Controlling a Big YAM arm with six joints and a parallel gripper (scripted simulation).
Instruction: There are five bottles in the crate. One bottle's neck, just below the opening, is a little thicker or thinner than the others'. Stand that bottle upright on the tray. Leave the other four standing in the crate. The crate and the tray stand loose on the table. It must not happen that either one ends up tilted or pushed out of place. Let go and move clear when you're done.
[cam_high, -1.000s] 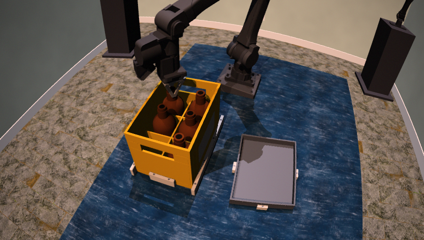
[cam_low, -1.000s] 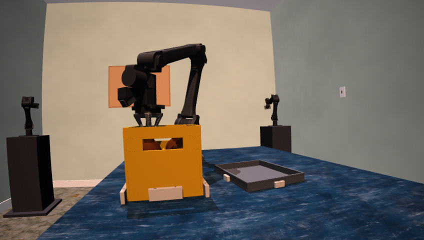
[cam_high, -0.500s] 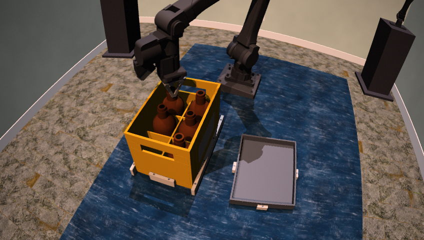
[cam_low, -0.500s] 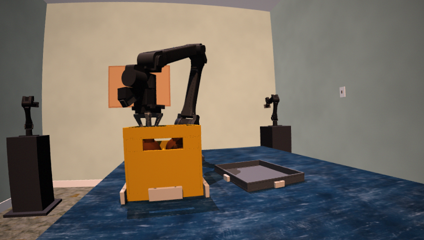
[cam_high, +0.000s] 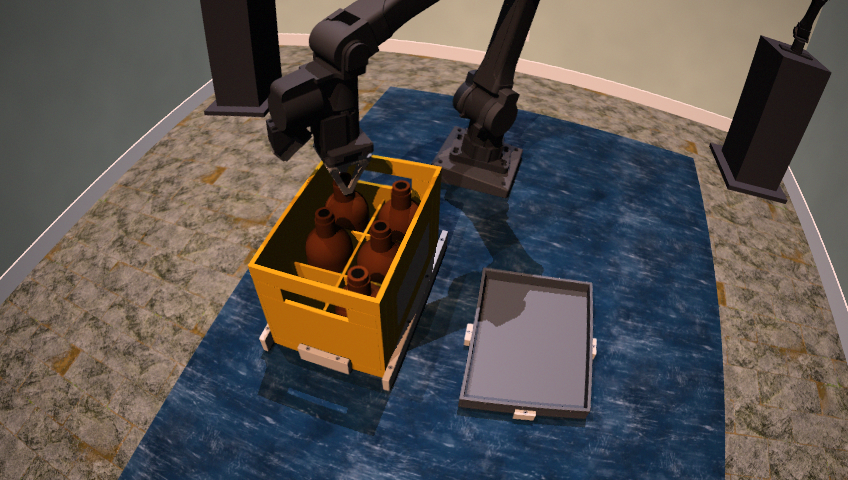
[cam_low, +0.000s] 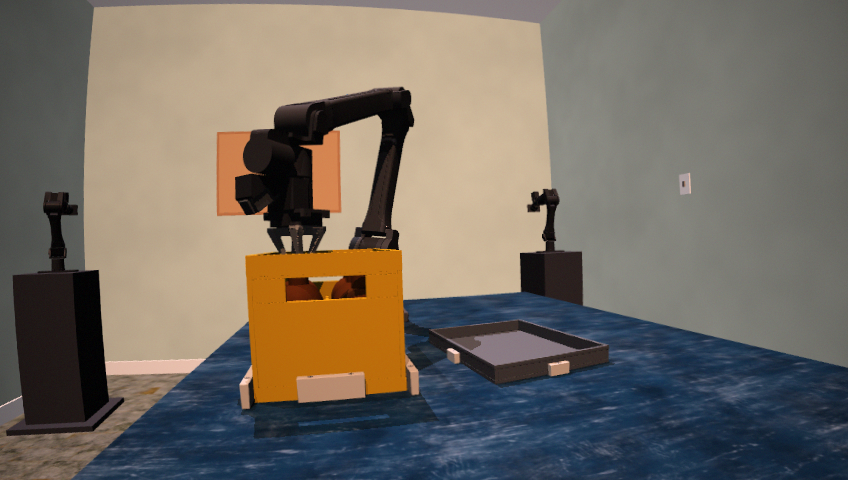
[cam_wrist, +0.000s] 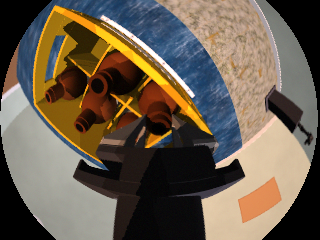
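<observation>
The orange crate lies 90 mm ahead of my hand, 40 mm to the left of it and 70 mm below it. The rest, counted from my hand: dark grey tray: 130 mm ahead, 320 mm to the left, 140 mm below.
</observation>
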